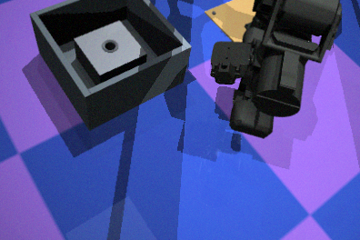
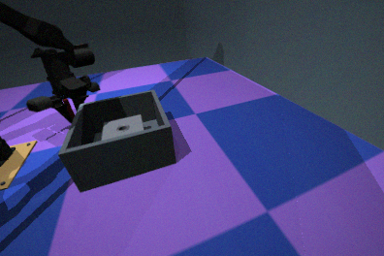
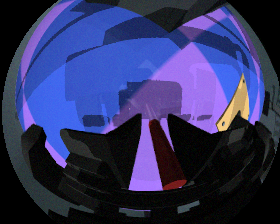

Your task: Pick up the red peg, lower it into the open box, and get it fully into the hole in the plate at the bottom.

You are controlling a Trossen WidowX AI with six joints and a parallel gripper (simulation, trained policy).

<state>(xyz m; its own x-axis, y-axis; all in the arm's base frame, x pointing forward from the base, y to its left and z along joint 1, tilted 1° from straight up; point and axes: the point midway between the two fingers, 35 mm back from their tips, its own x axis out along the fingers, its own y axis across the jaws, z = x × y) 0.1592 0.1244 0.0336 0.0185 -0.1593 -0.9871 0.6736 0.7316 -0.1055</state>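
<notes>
The red peg is 3 cm above my gripper tip, 1 cm to the left of it and 1 cm behind it. Also, from my gripper tip: grey box (17 cm to the right, 17 cm ahead, 2 cm above); then grey plate (17 cm to the right, 17 cm ahead, 4 cm above).
</notes>
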